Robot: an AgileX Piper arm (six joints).
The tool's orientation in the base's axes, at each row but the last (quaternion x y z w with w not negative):
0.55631 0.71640 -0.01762 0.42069
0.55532 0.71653 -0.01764 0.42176
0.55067 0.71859 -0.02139 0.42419
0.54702 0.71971 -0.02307 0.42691
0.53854 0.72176 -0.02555 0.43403
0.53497 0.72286 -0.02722 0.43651
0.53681 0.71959 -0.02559 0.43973
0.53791 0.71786 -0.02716 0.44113
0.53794 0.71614 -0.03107 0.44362
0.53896 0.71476 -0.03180 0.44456
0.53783 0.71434 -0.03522 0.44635
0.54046 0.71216 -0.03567 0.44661
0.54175 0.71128 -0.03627 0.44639
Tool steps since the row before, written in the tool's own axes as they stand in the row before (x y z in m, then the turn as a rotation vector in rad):
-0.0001 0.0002 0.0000 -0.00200 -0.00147 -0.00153
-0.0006 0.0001 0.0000 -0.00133 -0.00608 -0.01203
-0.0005 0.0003 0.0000 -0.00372 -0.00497 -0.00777
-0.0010 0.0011 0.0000 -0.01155 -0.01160 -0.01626
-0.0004 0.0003 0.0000 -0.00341 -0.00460 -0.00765
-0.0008 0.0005 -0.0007 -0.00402 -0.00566 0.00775
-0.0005 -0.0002 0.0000 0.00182 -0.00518 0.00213
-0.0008 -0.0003 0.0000 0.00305 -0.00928 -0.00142
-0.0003 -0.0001 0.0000 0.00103 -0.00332 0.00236
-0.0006 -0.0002 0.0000 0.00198 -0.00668 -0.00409
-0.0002 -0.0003 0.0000 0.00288 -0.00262 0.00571
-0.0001 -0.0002 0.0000 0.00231 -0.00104 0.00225
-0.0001 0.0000 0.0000 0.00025 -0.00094 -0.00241
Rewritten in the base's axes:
0.0002 0.0000 0.0002 -0.00203 -0.00137 0.00158
0.0001 -0.0004 0.0004 -0.01193 0.00257 0.00588
0.0003 -0.0003 0.0004 -0.00845 -0.00096 0.00515
0.0009 -0.0003 0.0011 -0.01852 -0.00538 0.01267
0.0003 -0.0002 0.0004 -0.00811 -0.00064 0.00501
0.0000 0.0000 0.0012 0.00034 -0.00935 -0.00455
-0.0001 -0.0005 0.0002 -0.00290 -0.00191 -0.00476
-0.0002 -0.0007 0.0004 -0.00834 -0.00088 -0.00520
-0.0001 -0.0003 0.0002 -0.00126 -0.00186 -0.00355
-0.0001 -0.0005 0.0003 -0.00784 0.00083 -0.00176
-0.0002 -0.0003 0.0000 0.00126 -0.00200 -0.00649
-0.0002 -0.0002 0.0000 0.00047 0.00007 -0.00335
0.0000 -0.0001 0.0001 -0.00219 0.00109 0.00087

